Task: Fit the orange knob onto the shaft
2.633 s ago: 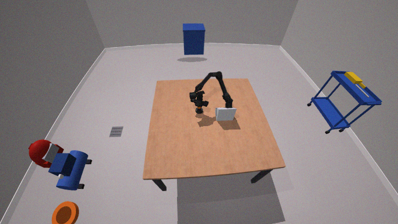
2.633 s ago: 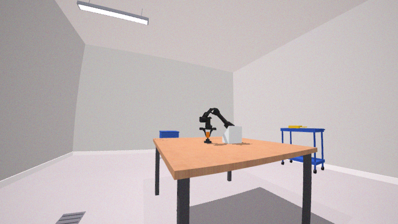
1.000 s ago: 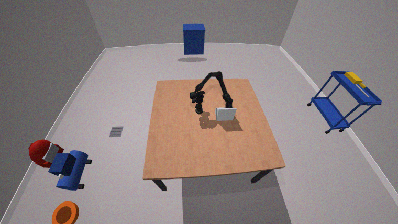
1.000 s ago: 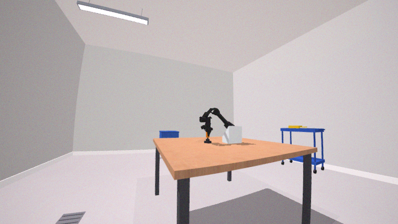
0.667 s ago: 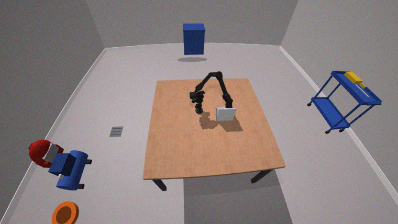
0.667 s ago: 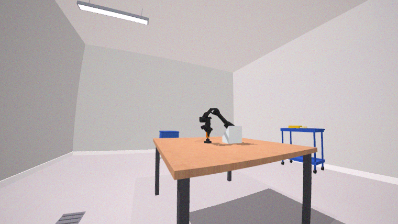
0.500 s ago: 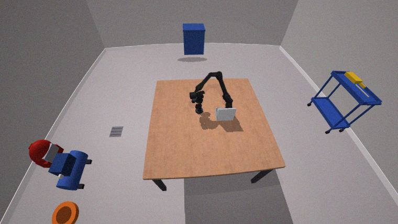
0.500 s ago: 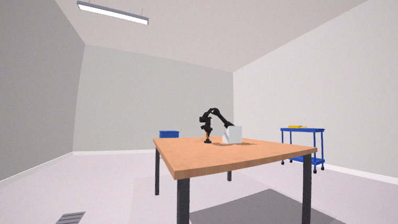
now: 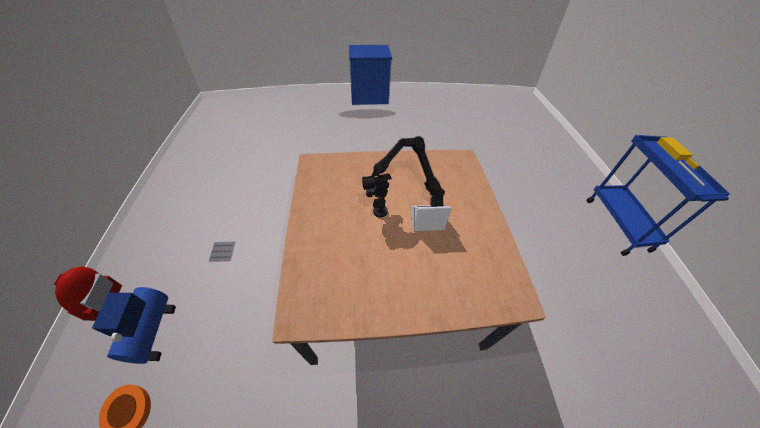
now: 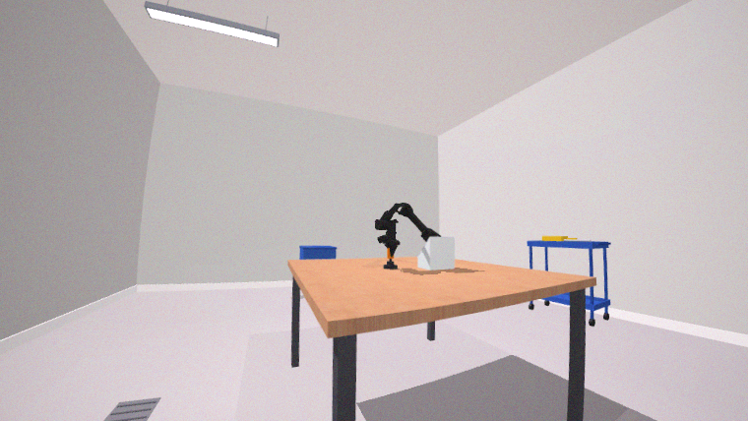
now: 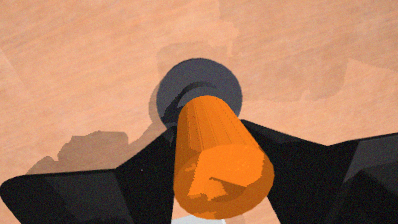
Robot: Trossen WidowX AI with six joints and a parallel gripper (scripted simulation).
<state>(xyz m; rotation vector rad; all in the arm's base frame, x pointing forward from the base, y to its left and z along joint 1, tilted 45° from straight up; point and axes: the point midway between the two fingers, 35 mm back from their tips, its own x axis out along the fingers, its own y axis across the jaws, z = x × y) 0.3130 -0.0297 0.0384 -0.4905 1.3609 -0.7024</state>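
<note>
My gripper tip is now 20 mm below the orange knob. Round my gripper tip: dark round pedestal 40 mm below.
</note>
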